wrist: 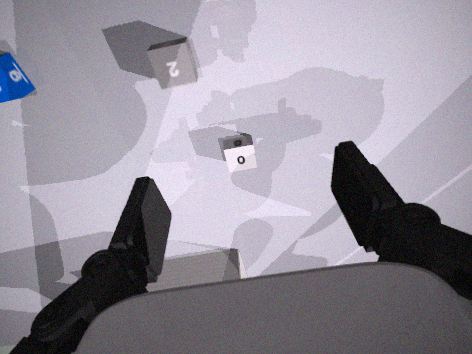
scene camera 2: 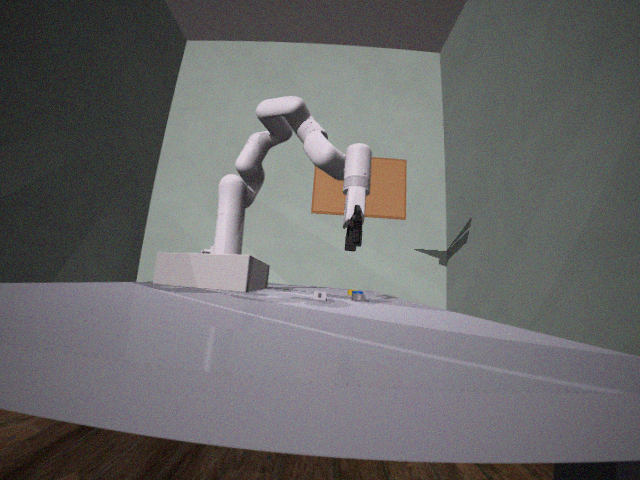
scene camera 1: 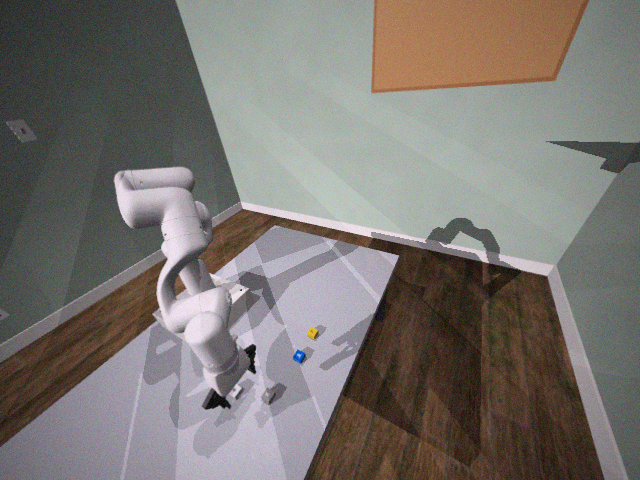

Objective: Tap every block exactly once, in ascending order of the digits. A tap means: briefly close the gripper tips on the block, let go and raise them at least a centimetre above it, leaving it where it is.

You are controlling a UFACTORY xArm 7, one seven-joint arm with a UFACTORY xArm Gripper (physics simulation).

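Observation:
A white block (scene camera 1: 235,391) (scene camera 2: 320,296) (wrist: 241,159) with digit 0 lies on the table, seen between the fingers in the wrist view. A grey block (scene camera 1: 268,396) (scene camera 2: 358,297) (wrist: 175,67) with digit 2 lies beside it. A blue block (scene camera 1: 299,355) (scene camera 2: 357,292) (wrist: 12,79) is cut off at the wrist view's left edge; its digit is hard to read. A yellow block (scene camera 1: 312,332) (scene camera 2: 350,292) lies beyond the blue one and does not show in the wrist view. My gripper (scene camera 1: 241,388) (scene camera 2: 351,249) (wrist: 245,180) is open and empty, well above the blocks.
The arm's pale base box (scene camera 2: 201,271) (wrist: 200,267) stands on the table (scene camera 1: 320,279) (scene camera 2: 258,382). The table's long edge runs past the yellow and blue blocks, with wooden floor (scene camera 1: 439,361) beyond. Shadows of the arm fall across the table around the blocks.

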